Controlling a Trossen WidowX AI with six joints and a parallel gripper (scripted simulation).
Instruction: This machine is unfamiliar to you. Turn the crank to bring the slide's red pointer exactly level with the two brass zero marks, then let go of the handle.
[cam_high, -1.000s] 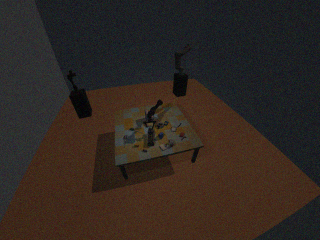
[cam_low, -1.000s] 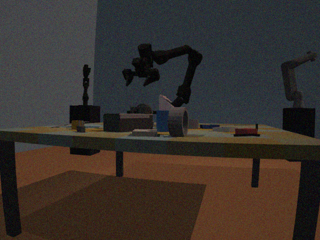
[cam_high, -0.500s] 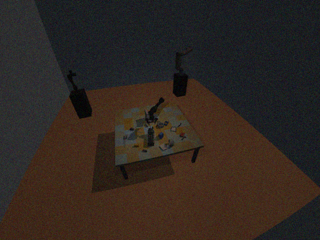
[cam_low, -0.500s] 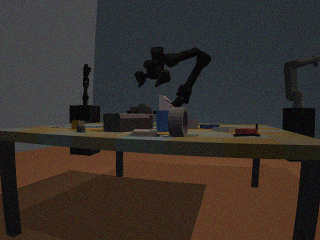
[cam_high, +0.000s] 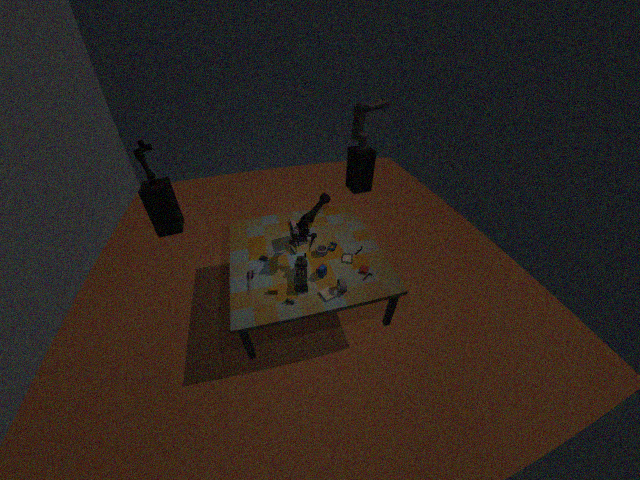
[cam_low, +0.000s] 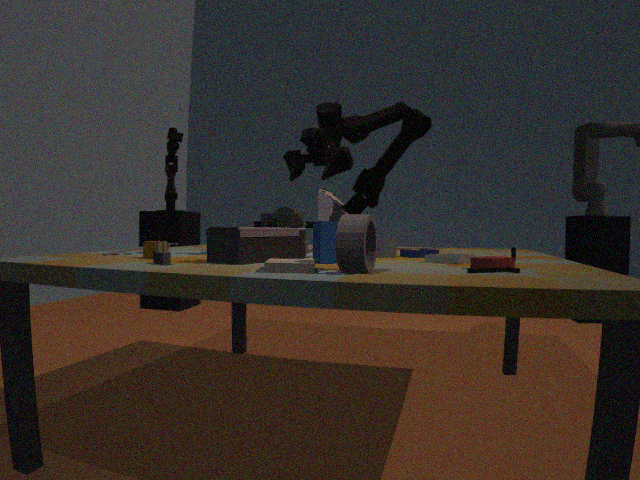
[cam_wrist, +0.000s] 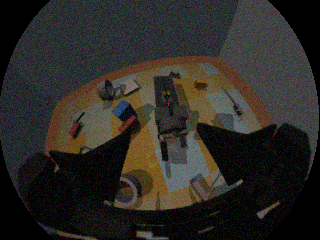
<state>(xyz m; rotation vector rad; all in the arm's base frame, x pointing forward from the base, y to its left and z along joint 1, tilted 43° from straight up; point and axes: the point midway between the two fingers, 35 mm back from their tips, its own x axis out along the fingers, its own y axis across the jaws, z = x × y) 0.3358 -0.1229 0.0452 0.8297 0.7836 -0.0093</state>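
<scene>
Right now the dark crank handle is 110 mm below my gripper tip, 20 mm behind it and 10 mm to the left of it. Round my gripper tip: blue block (160 mm ahead, 150 mm below, 90 mm to the left); red pointer (120 mm below, 100 mm ahead, 60 mm to the right); yellow block (320 mm to the right, 190 mm ahead, 180 mm below).
</scene>
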